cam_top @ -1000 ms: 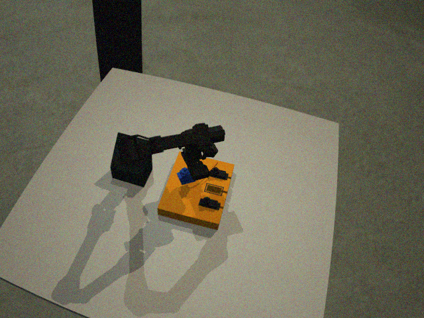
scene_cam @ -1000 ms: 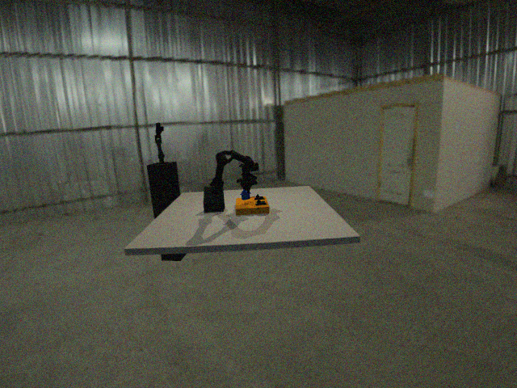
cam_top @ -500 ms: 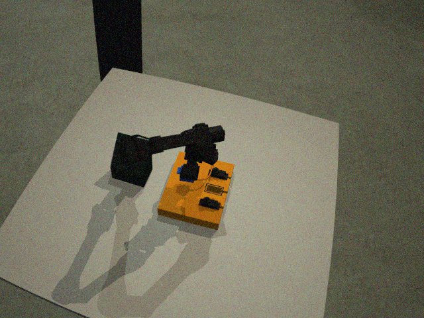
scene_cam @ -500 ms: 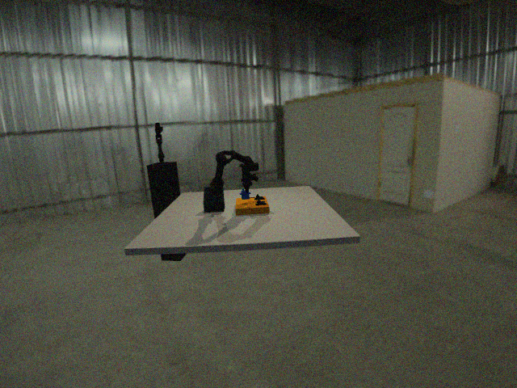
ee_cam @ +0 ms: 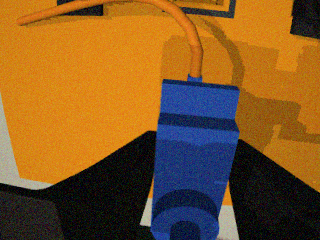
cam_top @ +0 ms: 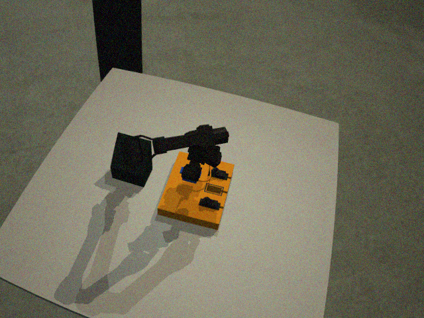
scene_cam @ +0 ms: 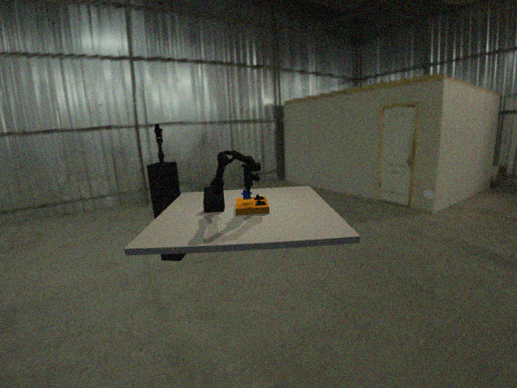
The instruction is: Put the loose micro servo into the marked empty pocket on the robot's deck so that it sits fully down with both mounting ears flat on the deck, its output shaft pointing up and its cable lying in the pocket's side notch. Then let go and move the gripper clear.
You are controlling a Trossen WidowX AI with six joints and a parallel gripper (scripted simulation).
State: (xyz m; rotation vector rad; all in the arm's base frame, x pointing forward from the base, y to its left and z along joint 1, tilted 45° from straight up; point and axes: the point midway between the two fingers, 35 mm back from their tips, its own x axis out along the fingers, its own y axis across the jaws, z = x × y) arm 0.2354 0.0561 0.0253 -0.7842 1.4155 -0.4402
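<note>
Right now my gripper tip is 2 cm past the orange deck and 10 cm above it.
</note>
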